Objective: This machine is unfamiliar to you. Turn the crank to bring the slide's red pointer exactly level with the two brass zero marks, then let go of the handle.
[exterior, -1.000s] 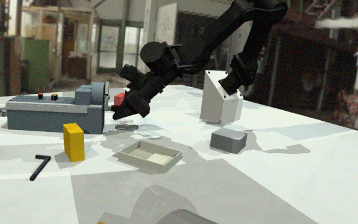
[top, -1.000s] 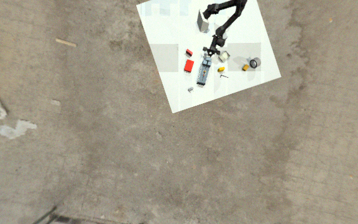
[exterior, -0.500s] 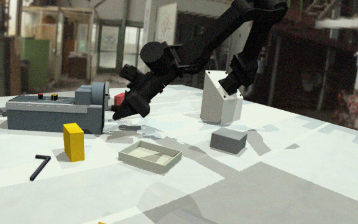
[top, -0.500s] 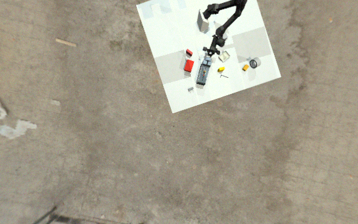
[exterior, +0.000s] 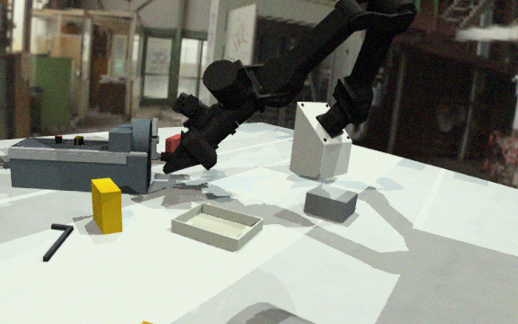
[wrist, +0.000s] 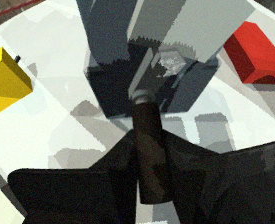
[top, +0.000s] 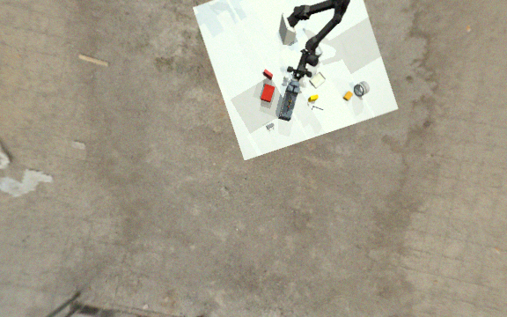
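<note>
The dark crank handle is 3 cm above my gripper tip, 1 cm to the left of it and 1 cm behind it. From my gripper tip the other things lie so: red pointer 15 cm ahead, 14 cm to the right, 5 cm above; shallow grey tray 18 cm to the left, 5 cm ahead, 3 cm below; yellow block 17 cm ahead, 8 cm to the left.
</note>
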